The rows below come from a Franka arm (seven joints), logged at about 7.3 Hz.
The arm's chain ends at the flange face. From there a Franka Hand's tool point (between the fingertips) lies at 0.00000 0.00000 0.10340 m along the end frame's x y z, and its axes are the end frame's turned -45 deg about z.
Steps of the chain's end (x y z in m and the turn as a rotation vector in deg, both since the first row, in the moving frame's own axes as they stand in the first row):
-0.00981, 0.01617, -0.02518, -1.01, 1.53, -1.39
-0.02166, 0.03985, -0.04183, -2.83, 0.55, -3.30
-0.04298, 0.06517, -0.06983, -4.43, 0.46, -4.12
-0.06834, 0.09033, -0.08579, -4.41, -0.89, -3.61
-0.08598, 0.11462, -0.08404, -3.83, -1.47, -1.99
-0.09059, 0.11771, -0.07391, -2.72, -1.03, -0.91
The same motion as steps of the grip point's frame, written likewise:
-0.01767, 0.00773, -0.02523, -1.80, 0.37, -1.39
-0.04628, 0.01726, -0.04196, -2.39, -1.61, -3.30
-0.08131, 0.02210, -0.07014, -3.46, -2.81, -4.12
-0.11881, 0.02025, -0.08611, -2.49, -3.75, -3.61
-0.14855, 0.02338, -0.08430, -1.67, -3.75, -1.99
-0.15206, 0.02137, -0.07404, -1.20, -2.65, -0.91

